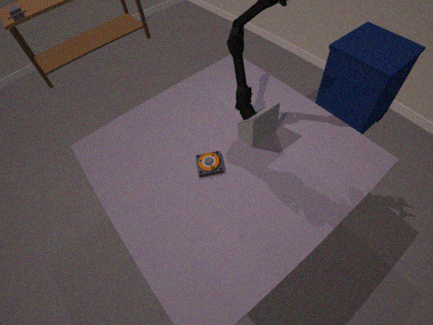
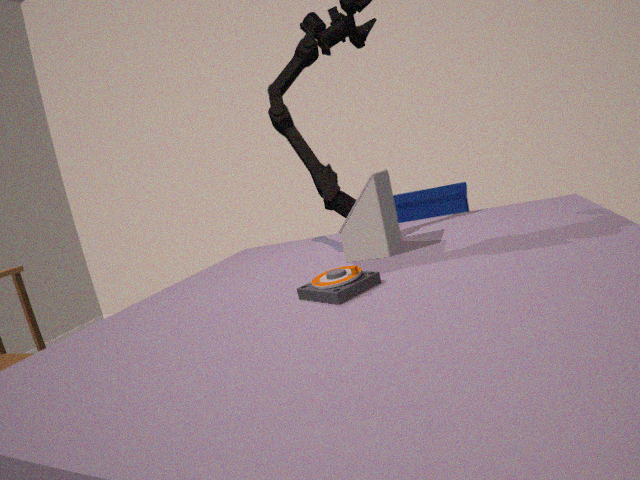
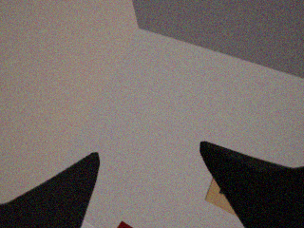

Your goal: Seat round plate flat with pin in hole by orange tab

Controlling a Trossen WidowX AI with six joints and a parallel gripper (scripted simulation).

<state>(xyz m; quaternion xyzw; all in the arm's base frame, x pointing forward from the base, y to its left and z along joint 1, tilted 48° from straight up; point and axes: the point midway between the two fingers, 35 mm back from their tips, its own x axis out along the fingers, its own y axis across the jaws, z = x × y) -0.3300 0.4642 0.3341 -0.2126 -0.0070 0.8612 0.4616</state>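
Now: gripper tip 70 cm above the square base, 61 cm short of it and 5 cm to the left of it.
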